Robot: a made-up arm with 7 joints.
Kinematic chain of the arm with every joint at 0, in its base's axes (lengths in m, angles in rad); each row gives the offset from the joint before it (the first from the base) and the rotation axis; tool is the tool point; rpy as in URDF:
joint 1: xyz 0 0 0.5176 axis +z
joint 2: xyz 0 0 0 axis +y
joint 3: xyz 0 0 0.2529 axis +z
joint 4: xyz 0.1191 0 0 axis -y
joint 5: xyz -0.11 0 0.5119 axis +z
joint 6: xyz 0 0 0 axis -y
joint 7: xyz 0.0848 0 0 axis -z
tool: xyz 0 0 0 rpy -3.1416 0 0
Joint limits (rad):
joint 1: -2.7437..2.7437
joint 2: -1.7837..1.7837
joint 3: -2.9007..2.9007
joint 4: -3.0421..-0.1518
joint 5: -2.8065..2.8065
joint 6: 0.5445..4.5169
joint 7: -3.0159..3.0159
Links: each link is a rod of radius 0.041 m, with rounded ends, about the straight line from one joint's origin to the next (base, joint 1, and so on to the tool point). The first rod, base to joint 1, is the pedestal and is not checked.
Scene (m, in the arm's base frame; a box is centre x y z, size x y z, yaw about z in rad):
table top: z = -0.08
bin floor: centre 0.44 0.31 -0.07 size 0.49 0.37 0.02 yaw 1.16
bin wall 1: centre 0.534 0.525 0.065 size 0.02 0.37 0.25 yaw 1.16
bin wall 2: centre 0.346 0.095 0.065 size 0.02 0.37 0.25 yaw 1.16
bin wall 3: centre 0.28 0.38 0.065 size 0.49 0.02 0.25 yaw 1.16
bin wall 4: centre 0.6 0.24 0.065 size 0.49 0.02 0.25 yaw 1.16
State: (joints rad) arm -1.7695 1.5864 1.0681 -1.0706 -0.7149 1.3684 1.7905
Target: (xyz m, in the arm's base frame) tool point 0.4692 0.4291 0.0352
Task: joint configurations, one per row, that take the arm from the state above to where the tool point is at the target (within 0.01 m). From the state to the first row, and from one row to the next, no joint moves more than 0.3 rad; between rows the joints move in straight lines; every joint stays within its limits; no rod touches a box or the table.
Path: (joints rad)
1: -1.5006 1.6850 1.1496 -1.3424 -0.6454 1.3013 1.9570
2: -1.2317 1.7837 1.2312 -1.6142 -0.5760 1.2343 2.1236
3: -1.0326 1.7145 1.2545 -1.8736 -0.6292 1.2517 1.9570
4: -0.8334 1.6453 1.2778 -2.1330 -0.6824 1.2691 1.7905
5: -0.6213 1.7145 1.1189 -1.8497 -0.6996 1.3437 1.7905
6: -0.4092 1.7837 0.9600 -1.5664 -0.7168 1.4184 1.7905

